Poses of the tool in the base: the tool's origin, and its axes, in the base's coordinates. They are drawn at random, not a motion.
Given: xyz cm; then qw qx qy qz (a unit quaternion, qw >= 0).
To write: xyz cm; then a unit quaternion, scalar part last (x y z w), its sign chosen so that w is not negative. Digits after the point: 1 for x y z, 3 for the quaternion.
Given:
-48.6 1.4 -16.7 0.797 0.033 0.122 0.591
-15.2 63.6 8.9 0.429 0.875 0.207 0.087
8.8 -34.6 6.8 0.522 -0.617 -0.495 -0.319
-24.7 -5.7 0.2 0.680 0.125 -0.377 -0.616
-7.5 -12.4 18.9 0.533 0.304 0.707 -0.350
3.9 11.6 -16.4 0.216 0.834 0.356 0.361
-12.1 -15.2 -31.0 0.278 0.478 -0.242 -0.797
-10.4 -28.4 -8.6 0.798 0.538 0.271 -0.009
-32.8 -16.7 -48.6 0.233 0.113 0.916 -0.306
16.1 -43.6 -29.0 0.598 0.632 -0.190 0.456
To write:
-48.6 1.4 -16.7 0.033 0.122 0.591 0.797
-15.2 63.6 8.9 0.875 0.207 0.087 0.429
8.8 -34.6 6.8 -0.617 -0.495 -0.319 0.522
-24.7 -5.7 0.2 0.125 -0.377 -0.616 0.680
-7.5 -12.4 18.9 0.304 0.707 -0.350 0.533
3.9 11.6 -16.4 0.834 0.356 0.361 0.216
-12.1 -15.2 -31.0 0.478 -0.242 -0.797 0.278
-10.4 -28.4 -8.6 0.538 0.271 -0.009 0.798
-32.8 -16.7 -48.6 0.113 0.916 -0.306 0.233
16.1 -43.6 -29.0 0.632 -0.190 0.456 0.598

